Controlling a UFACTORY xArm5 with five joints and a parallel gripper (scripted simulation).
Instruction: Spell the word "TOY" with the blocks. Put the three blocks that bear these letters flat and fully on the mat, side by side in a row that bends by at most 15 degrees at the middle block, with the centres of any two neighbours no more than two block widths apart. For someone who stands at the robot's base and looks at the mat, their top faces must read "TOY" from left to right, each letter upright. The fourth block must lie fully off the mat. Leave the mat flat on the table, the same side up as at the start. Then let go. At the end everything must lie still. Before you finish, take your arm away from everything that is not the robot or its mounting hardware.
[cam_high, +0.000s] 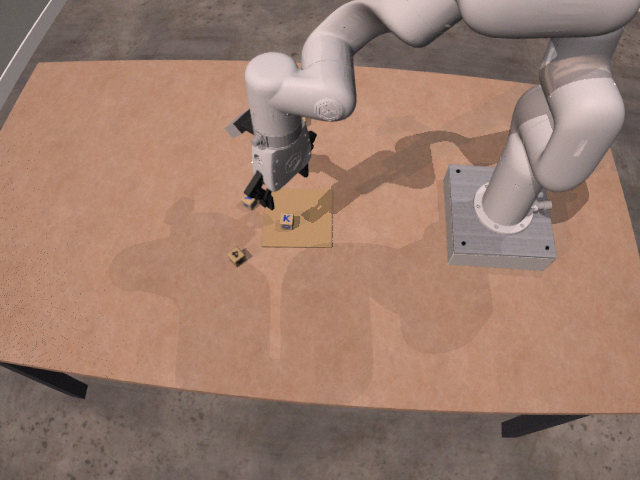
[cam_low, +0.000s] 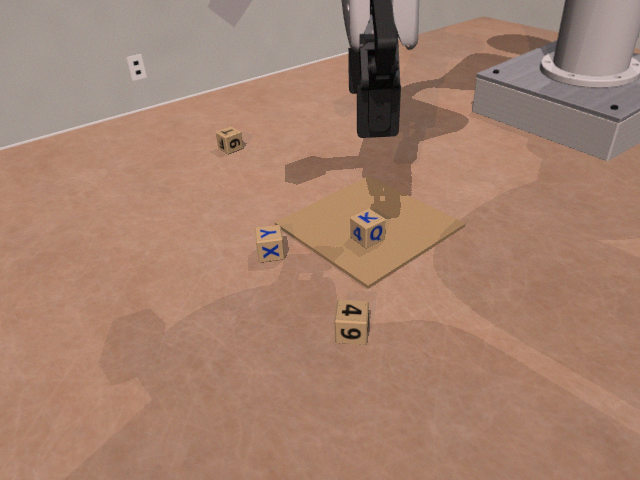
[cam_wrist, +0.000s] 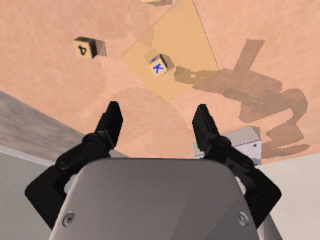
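Now: hand 13 cm above the O block. From my hand the other things lie so: tan mat 14 cm below, 2 cm to the right, 2 cm behind; then T block 28 cm to the right, 13 cm below, 3 cm behind.
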